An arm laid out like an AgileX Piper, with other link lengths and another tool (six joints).
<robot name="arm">
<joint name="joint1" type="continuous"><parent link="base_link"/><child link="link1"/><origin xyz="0 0 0.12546" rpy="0 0 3.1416"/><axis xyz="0 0 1"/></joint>
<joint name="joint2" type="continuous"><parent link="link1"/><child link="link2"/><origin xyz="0 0 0" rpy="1.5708 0 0"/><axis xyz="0 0 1"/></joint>
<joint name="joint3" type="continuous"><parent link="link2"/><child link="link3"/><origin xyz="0.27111 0.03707 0" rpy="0 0 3.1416"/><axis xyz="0 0 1"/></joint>
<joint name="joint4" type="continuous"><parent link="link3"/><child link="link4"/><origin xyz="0.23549 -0.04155 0" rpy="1.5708 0 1.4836"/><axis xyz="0 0 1"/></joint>
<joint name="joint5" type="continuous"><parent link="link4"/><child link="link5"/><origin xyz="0 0 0" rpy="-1.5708 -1.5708 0"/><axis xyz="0 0 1"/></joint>
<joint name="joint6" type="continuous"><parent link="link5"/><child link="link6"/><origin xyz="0.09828 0 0" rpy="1.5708 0 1.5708"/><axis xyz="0 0 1"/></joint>
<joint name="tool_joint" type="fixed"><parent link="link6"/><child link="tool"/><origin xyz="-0.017 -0.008 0.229" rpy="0 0.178 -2.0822"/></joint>
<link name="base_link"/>
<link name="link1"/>
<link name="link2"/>
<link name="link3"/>
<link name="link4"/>
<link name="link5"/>
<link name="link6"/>
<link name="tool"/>
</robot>
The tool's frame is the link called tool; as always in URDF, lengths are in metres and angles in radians. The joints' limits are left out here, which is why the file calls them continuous.
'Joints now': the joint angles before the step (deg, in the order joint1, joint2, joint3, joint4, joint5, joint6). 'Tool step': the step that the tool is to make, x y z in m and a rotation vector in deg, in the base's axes. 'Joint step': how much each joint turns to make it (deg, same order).
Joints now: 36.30, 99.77, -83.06, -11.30, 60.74, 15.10
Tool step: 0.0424, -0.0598, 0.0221, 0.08, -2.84, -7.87
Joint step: -8.80, -0.01, -3.64, -1.08, 1.04, -1.03
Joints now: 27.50, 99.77, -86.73, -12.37, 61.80, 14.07
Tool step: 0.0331, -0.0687, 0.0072, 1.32, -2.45, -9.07
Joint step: -10.00, 0.30, -0.65, 0.40, -2.57, -0.49
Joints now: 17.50, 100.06, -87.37, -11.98, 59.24, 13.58
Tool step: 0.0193, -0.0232, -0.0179, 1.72, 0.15, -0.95
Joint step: -5.83, 2.94, 0.01, 3.77, -4.08, -5.28
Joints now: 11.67, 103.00, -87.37, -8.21, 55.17, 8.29
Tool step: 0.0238, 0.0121, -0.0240, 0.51, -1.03, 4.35
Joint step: -0.99, 4.48, -0.03, 2.67, -6.16, -5.79
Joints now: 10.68, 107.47, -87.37, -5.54, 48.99, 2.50
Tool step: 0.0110, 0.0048, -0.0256, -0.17, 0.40, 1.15
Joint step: 0.00, 3.91, -0.01, 0.26, -3.57, -1.01
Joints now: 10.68, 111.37, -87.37, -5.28, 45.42, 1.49
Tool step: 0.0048, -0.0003, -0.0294, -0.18, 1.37, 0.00
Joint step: -0.24, 3.95, 0.01, -0.01, -2.60, -0.02
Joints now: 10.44, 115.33, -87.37, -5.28, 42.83, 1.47
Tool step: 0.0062, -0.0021, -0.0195, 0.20, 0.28, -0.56
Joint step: -0.44, 2.83, 0.00, 0.00, -2.57, 0.36
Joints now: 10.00, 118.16, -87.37, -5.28, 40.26, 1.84
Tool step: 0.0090, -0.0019, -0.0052, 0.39, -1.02, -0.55
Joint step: -0.45, 1.31, -0.23, -0.01, -2.14, 0.31
